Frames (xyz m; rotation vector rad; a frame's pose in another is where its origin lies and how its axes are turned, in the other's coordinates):
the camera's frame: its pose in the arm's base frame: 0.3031 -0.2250 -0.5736 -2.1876 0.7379 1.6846
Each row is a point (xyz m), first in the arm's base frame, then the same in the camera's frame.
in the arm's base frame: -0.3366 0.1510 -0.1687
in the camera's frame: -0.5914 0.0755 0.5992
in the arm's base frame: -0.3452 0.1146 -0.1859
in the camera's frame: -0.5685 0.1090 0.5923
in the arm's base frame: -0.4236 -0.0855 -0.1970
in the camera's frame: -0.5281 0.3173 0.5565
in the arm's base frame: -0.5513 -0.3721 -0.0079
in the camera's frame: -0.6693 0.6415 0.4606
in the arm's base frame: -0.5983 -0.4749 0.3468
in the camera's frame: -0.9946 0.7825 0.3471
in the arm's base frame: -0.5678 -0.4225 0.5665
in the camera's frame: -1.2107 0.7407 0.2879
